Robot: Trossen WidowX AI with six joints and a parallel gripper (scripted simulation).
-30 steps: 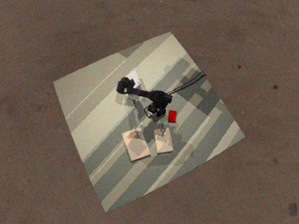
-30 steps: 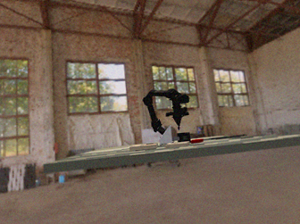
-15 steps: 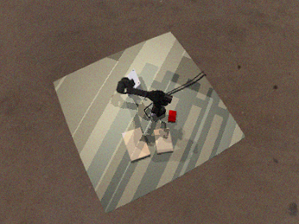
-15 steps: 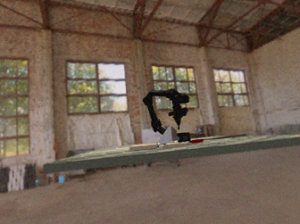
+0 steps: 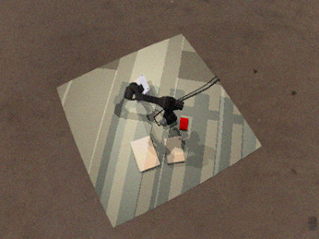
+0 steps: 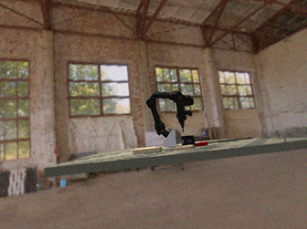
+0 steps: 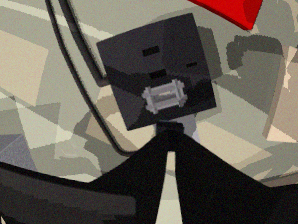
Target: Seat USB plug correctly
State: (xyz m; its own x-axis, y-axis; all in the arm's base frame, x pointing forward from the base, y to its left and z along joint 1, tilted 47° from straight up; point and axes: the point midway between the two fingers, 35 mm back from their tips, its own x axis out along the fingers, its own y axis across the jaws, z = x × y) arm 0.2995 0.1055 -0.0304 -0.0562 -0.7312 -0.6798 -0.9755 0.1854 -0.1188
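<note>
My gripper tip is now 20 mm above the grey USB plug. The rest, counted from my gripper tip: red block: 80 mm ahead, 100 mm to the left, 120 mm below.
</note>
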